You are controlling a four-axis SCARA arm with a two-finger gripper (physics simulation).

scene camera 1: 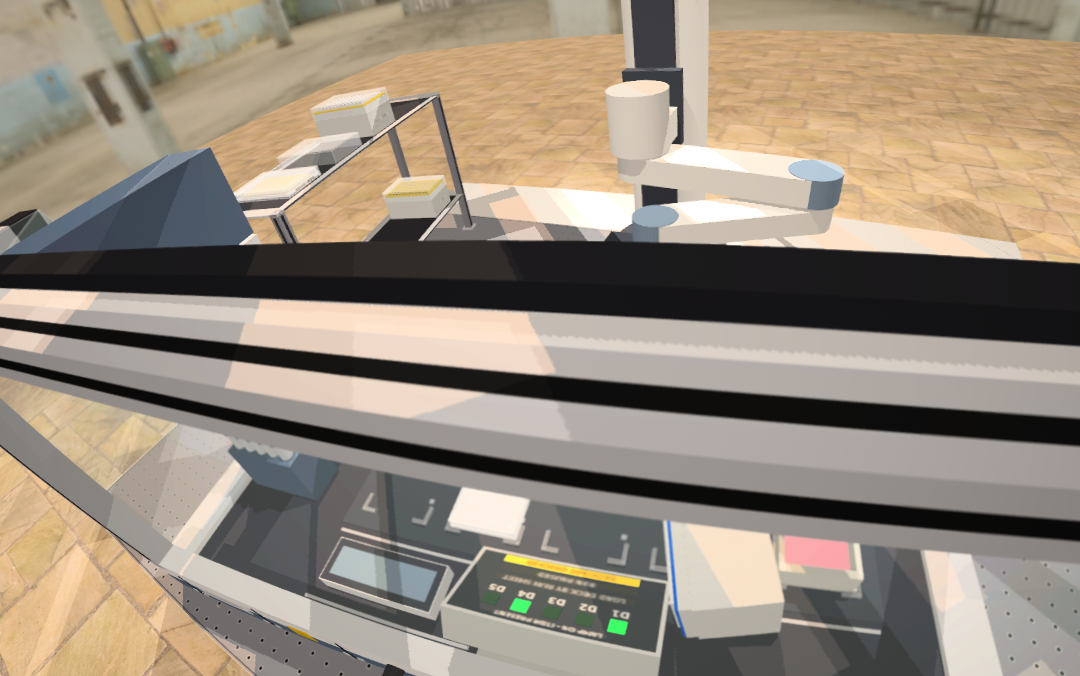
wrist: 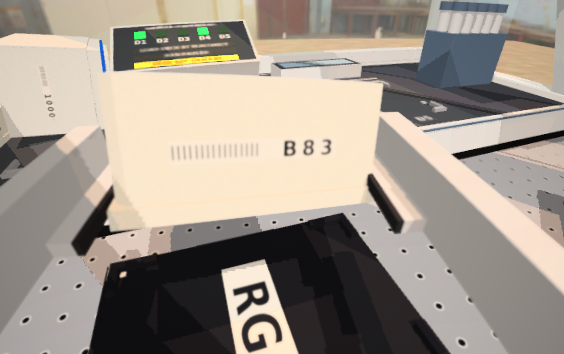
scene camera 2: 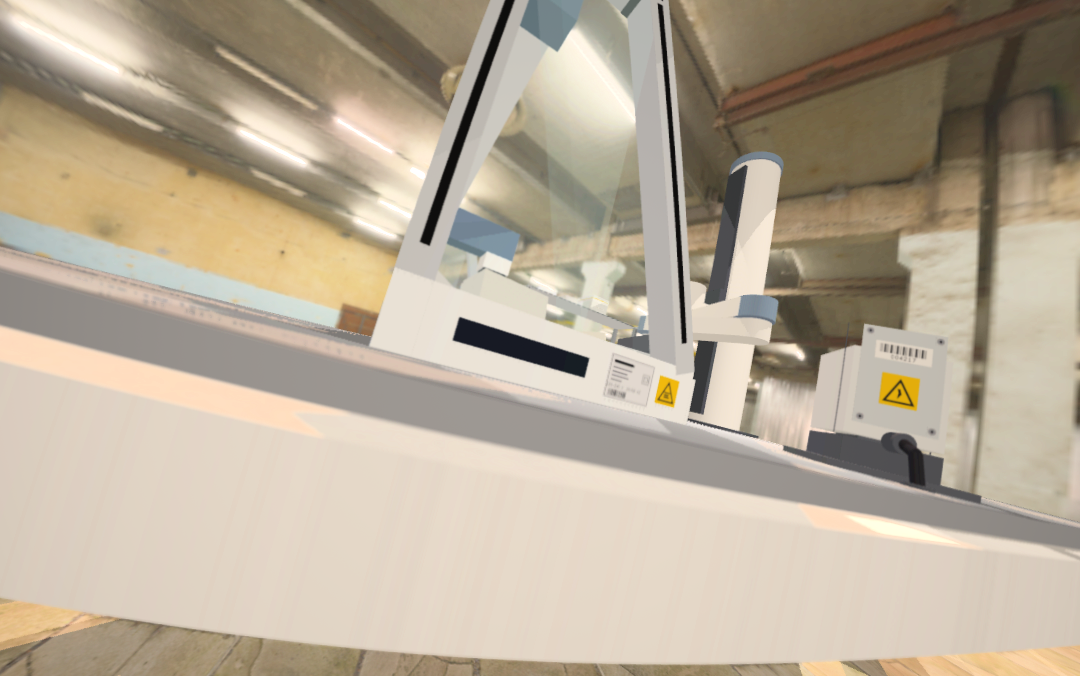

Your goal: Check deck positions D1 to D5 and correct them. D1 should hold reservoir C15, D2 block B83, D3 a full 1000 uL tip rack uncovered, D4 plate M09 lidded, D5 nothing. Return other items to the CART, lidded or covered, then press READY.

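Places are measured from the arm's base along level axes (x ahead, y left, z up), in metres.
Pixels of known places: gripper, fingertip midpoint: [wrist: 243,141].
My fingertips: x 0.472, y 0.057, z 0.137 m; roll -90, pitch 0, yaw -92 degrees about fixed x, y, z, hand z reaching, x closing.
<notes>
For each thing: its top centre in the pictures, then the offset to it from my fingertips. "*": a spot on its surface instead.
- cream block B83, middle of its top: [wrist: 218,38] dx +0.032, dy +0.008, dz +0.034 m
- black tray, surface spot: [wrist: 165,310] * dx -0.021, dy +0.044, dz -0.074 m
- pink-filled reservoir, middle of its top: [scene camera 1: 817,519] dx +0.164, dy +0.295, dz -0.039 m
- two-level metal frame, surface spot: [scene camera 1: 452,159] * dx -0.434, dy -0.578, dz +0.069 m
- yellow-striped box, middle of its top: [scene camera 1: 347,97] dx -0.213, dy -0.612, dz +0.296 m
- yellow-topped rack, middle of its top: [scene camera 1: 412,183] dx -0.340, dy -0.639, dz +0.046 m
My gripper [wrist: 243,141] is shut on the cream block B83 [wrist: 240,120], its label facing the wrist camera. The block is held above a perforated grey surface, beyond a black tray [wrist: 165,310] marked "RG". In scene camera 1 the beam hides the gripper and block. The status panel [scene camera 1: 557,593] [wrist: 182,45] has lamps D1 and D4 lit green. A white plate [scene camera 1: 488,510] sits on the deck. A pink-filled reservoir [scene camera 1: 816,552] is at the right. A cream box marked 1000 [scene camera 1: 729,573] [wrist: 45,85] has a blue edge. The D5 corner brackets [wrist: 436,106] hold nothing.
A two-level metal frame [scene camera 1: 452,159] carries a yellow-striped box [scene camera 1: 350,115], plates and a yellow-topped rack [scene camera 1: 416,199]. A blue tube rack [scene camera 1: 286,470] [wrist: 462,57] stands at the deck's far end. A flat display [scene camera 1: 386,572] [wrist: 317,69] lies beside the panel. A beam [scene camera 1: 557,382] crosses scene camera 1.
</notes>
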